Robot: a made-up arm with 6 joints. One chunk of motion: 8 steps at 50 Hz.
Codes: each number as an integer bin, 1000 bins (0 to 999) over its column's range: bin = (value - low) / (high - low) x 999, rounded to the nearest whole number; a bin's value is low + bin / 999 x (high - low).
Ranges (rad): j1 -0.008..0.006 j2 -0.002..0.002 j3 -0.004..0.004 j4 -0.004..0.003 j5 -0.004..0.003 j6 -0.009..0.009
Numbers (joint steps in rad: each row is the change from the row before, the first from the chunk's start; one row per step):
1: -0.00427 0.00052 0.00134 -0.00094 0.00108 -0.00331
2: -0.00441 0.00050 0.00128 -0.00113 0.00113 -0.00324
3: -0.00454 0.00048 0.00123 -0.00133 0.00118 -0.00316
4: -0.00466 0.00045 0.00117 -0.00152 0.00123 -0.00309
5: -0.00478 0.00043 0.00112 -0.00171 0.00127 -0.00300
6: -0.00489 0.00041 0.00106 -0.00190 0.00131 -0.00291
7: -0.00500 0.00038 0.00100 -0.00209 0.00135 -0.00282
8: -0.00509 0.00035 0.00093 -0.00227 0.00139 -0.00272
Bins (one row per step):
1: 266 629 667 437 725 316
2: 256 624 659 410 732 320
3: 247 619 653 381 739 324
4: 238 612 646 354 746 328
5: 230 607 639 327 752 333
6: 222 602 632 300 758 338
7: 214 594 624 273 764 343
8: 208 587 616 247 769 349

